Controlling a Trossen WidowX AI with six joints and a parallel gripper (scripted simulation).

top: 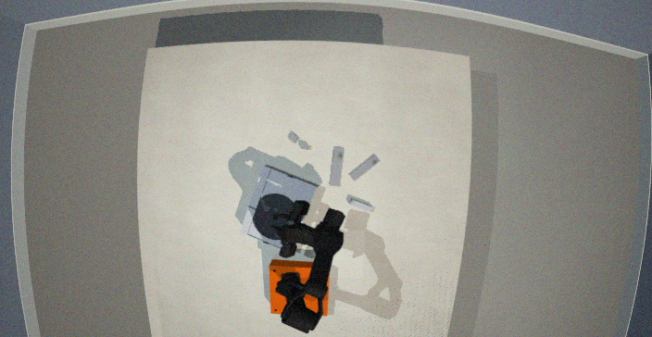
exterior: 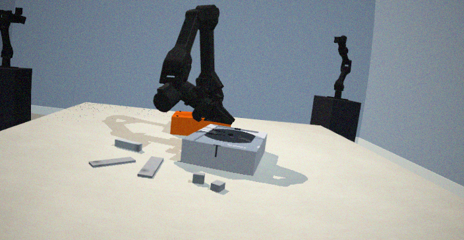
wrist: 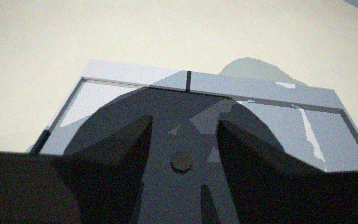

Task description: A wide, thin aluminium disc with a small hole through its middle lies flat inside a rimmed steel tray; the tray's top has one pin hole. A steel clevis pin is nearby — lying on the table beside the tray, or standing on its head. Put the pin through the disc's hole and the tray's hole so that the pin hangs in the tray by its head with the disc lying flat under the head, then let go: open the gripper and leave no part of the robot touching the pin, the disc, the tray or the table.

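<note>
The dark aluminium disc lies 4 cm below my gripper tip. Round my gripper tip: clevis pin: 6 cm below; then grey block: 29 cm to the right, 8 cm below; then steel tray: 2 cm ahead, 1 cm to the right, 5 cm below.
</note>
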